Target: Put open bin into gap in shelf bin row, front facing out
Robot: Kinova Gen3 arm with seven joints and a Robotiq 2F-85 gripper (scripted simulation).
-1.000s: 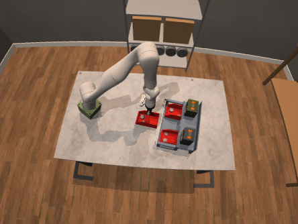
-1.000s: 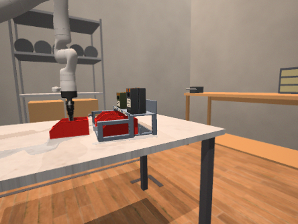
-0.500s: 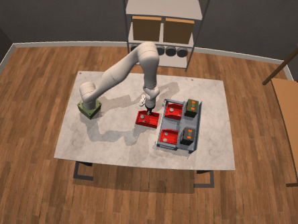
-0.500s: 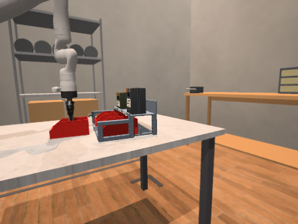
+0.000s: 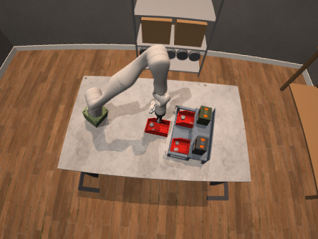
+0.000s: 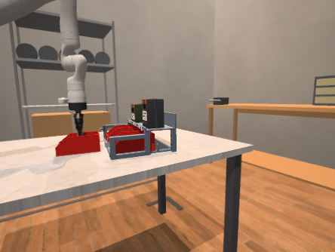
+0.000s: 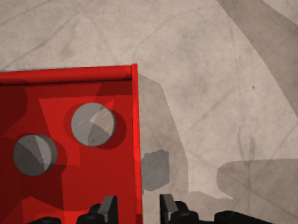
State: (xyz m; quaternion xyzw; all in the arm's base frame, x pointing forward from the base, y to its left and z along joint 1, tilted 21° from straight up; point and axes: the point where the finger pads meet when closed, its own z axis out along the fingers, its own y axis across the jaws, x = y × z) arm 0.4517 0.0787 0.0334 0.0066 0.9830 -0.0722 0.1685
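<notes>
Right now my hand is 30 mm past the grey round part, 80 mm to the left of it and 60 mm above it. From my hand the other things lie so: black tool case: 290 mm ahead, 180 mm to the right, 90 mm above; then grey shelf: 230 mm ahead, 60 mm to the right.
</notes>
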